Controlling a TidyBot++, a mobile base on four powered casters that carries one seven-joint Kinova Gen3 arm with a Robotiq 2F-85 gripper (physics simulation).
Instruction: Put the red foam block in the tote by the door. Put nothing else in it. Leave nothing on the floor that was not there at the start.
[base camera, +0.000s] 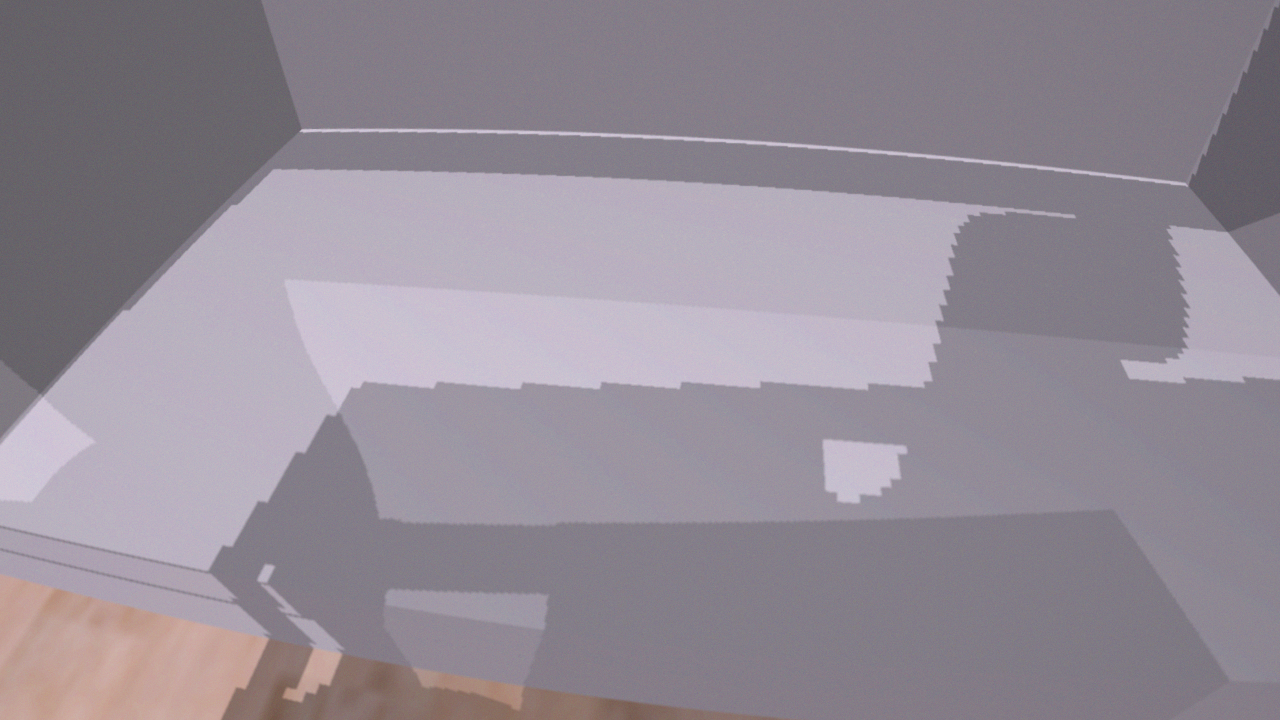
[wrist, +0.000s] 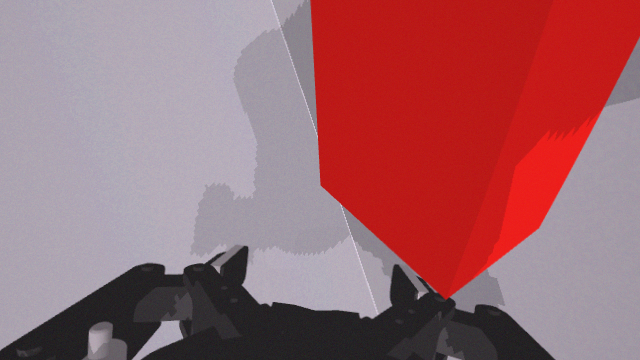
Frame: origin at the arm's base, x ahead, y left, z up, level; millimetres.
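Seen in the pictures: gripper, between the fingertips: (wrist: 318, 271).
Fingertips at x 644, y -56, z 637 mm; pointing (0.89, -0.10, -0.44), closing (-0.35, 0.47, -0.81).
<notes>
A point is followed by its place in that frame.
The red foam block (wrist: 425, 125) @(z 639, x 530, y -100 mm) fills much of the upper right of the wrist view, close to the camera, and runs out of the top of the view. Its near lower corner overlaps the right finger of my gripper (wrist: 320, 272), so part of that finger is hidden. My gripper is open, with nothing between its fingertips; the block is beyond and to the right of the gap between them. Whether block and finger touch, I cannot tell. The block and gripper do not show in the base camera view. I cannot make out the tote by the door in either view.
In the base camera view, a broad pale grey surface (base camera: 581, 232) @(z -321, x 528, y 58 mm) with shadows across it meets an upright grey panel (base camera: 716, 62) @(z -251, x 677, y -47 mm) at the back. A dark side panel (base camera: 116, 134) @(z -220, x 520, y 380 mm) stands at the left. Wooden floor (base camera: 107, 635) @(z -397, x 246, y 325 mm) shows beyond the grey front edge at lower left.
</notes>
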